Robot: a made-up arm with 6 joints. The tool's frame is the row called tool.
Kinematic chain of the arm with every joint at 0, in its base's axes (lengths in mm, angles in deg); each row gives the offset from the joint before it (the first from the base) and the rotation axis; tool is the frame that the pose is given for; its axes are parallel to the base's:
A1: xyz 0 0 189 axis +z
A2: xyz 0 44 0 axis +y
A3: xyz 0 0 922 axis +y
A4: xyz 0 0 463 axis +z
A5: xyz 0 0 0 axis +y
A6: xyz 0 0 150 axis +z
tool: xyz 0 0 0
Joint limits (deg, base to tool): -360..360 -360..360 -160..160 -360..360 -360..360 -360..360
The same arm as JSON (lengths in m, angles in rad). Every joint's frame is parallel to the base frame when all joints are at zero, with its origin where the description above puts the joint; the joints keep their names.
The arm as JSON. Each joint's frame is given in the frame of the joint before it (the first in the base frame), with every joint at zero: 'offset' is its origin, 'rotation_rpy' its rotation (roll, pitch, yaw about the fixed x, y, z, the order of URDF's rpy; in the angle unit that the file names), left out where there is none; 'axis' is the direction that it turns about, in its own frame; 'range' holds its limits. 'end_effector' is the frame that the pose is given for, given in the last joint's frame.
{"length_unit": "m", "angle_unit": "rad", "chain": [
  {"id": "A1", "offset": [0.0, 0.0, 0.189], "axis": [0.0, 0.0, 1.0], "range": [-6.2832, 6.2832]},
  {"id": "A2", "offset": [0.0, 0.044, 0.0], "axis": [0.0, 1.0, 0.0], "range": [-6.2832, 6.2832]},
  {"id": "A3", "offset": [0.0, 0.0, 0.922], "axis": [0.0, 1.0, 0.0], "range": [-2.7925, 2.7925]},
  {"id": "A4", "offset": [0.0, 0.0, 0.463], "axis": [0.0, 0.0, 1.0], "range": [-6.2832, 6.2832]},
  {"id": "A5", "offset": [0.0, 0.0, 0.0], "axis": [0.0, 1.0, 0.0], "range": [-6.2832, 6.2832]},
  {"id": "A6", "offset": [0.0, 0.0, 0.15], "axis": [0.0, 0.0, 1.0], "range": [-6.2832, 6.2832]}
], "end_effector": {"offset": [0.0, 0.0, 0.0]}}

